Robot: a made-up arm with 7 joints.
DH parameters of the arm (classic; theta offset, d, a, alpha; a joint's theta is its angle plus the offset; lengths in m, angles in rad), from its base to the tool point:
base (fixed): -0.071 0 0 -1.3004
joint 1: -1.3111 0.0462 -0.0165 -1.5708
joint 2: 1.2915 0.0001 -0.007 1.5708
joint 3: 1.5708 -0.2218 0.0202 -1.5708
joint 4: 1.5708 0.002 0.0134 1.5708
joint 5: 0 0.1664 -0.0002 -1.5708
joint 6: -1.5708 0 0.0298 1.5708
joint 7: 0 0.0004 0 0
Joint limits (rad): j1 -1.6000..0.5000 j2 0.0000..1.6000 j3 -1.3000..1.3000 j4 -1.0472..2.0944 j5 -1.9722..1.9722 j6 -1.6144..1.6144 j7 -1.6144..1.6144
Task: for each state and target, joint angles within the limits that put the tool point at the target. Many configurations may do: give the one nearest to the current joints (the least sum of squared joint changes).
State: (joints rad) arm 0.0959 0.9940 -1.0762 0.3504 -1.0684 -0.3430 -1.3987
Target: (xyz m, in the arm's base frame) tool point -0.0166 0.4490 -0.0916
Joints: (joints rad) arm 0.2360 1.5699 -1.0898 1.0705 -1.0947 -0.2242 -1.3987
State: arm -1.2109 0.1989 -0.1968 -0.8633 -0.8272 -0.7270 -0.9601
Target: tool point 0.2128 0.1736 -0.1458
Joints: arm -0.3198 0.3047 0.3331 -0.1835 -0.9184 -0.7412 -0.9601
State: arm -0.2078 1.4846 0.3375 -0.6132 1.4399 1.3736 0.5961
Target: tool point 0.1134 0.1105 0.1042
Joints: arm -0.5881 1.6000 0.2717 -0.9797 1.4685 1.0891 0.5961
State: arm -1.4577 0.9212 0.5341 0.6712 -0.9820 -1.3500 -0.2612
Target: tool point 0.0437 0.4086 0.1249
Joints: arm -1.4349 1.4953 1.2470 0.8841 -1.0897 -1.2895 -0.2612
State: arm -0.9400 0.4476 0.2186 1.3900 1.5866 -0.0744 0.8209
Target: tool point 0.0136 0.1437 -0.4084
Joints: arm -0.2926 0.2315 0.2191 1.6638 1.5909 -0.0767 0.8209
